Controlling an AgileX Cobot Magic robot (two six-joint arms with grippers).
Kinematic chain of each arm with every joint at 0, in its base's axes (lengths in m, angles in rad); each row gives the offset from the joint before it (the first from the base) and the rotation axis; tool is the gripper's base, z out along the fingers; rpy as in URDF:
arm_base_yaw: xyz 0 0 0.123 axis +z
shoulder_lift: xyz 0 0 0 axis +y
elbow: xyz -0.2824 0 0.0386 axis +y
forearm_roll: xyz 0.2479 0 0.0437 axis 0.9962 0 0.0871
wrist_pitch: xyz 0 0 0 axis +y
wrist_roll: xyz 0.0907 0 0.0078 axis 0.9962 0 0.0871
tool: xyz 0 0 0 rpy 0 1.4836 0
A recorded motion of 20 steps. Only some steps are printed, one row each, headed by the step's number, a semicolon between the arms.
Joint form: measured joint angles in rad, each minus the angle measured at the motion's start. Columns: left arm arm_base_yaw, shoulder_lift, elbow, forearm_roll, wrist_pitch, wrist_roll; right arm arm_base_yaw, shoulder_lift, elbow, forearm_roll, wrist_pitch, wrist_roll.
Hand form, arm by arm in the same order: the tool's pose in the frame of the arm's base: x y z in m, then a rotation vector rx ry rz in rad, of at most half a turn. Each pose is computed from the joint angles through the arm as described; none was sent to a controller.
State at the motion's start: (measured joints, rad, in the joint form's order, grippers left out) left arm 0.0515 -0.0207 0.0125 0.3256 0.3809 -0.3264; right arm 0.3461 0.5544 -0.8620 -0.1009 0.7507 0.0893
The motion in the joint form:
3: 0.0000 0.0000 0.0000 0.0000 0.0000 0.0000; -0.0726 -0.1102 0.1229 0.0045 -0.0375 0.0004
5: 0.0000 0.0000 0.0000 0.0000 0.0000 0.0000; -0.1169 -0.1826 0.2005 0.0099 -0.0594 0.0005
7: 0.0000 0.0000 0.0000 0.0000 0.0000 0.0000; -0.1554 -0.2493 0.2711 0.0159 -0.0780 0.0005
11: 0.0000 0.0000 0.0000 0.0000 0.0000 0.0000; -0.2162 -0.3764 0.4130 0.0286 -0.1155 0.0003
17: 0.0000 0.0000 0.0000 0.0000 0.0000 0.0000; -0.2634 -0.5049 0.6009 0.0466 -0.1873 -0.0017
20: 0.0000 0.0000 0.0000 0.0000 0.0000 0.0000; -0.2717 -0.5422 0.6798 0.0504 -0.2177 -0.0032
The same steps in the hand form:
3: 0.0509 0.0135 0.1775 -0.1516 1.8318 0.1297; 0.0709 0.0139 0.3636 -0.2009 1.8906 0.1373
5: 0.0509 0.0135 0.1775 -0.1516 1.8318 0.1297; 0.0620 0.0090 0.3462 -0.1575 1.8777 0.1160
7: 0.0509 0.0135 0.1775 -0.1516 1.8318 0.1297; 0.0545 0.0056 0.3297 -0.1199 1.8656 0.0983
11: 0.0509 0.0135 0.1775 -0.1516 1.8318 0.1297; 0.0437 0.0018 0.2946 -0.0610 1.8459 0.0730
17: 0.0509 0.0135 0.1775 -0.1516 1.8318 0.1297; 0.0409 0.0007 0.2465 -0.0173 1.8350 0.0608
20: 0.0509 0.0135 0.1775 -0.1516 1.8318 0.1297; 0.0426 0.0008 0.2252 -0.0114 1.8463 0.0580

